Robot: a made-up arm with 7 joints.
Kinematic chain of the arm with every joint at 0, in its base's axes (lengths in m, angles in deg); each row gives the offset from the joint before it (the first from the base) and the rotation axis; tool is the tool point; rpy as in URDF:
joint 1: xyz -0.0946 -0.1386 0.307 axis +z
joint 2: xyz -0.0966 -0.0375 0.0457 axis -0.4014 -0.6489 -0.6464
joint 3: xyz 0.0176 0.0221 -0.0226 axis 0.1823 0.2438 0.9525
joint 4: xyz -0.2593 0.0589 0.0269 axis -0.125 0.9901 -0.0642
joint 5: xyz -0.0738 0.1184 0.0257 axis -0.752 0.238 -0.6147
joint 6: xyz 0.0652 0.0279 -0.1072 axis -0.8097 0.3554 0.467
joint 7: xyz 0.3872 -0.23 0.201 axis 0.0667 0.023 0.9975
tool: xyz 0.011 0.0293 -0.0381 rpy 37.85 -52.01 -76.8
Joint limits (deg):
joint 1: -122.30..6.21
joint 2: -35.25..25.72
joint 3: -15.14..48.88
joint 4: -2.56..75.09
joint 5: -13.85..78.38
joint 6: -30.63..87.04
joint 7: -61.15..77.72
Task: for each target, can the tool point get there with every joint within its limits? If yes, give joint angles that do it. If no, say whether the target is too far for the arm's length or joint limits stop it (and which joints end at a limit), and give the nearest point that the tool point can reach.
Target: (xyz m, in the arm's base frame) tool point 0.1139 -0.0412 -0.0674
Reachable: yes | joints -84.32 2.04 0.84 54.07 0.68 53.86 -21.80
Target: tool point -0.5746 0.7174 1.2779
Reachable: no: too far | nearest point -0.3054 0.2373 0.7137 | short by 0.788 m
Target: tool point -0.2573 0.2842 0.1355
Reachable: yes | joints -27.42 -19.33 31.20 40.80 -4.53 56.93 -22.87
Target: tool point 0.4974 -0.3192 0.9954
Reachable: no: joint limits stop it (at a limit: joint 1, joint 2, joint 4, joint 5, joint 7) | nearest point 0.3335 -0.1206 0.5745 | short by 0.493 m
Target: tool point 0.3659 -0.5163 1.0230
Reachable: no: joint limits stop it (at a limit: joint 1, joint 3, joint 5, joint 6, joint 7) | nearest point 0.0724 -0.4660 0.6320 | short by 0.492 m
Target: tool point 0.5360 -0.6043 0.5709
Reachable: no: joint limits stop it (at a limit: joint 1, joint 2, joint 4, joint 5, joint 7) | nearest point 0.3571 -0.3584 0.3818 | short by 0.358 m
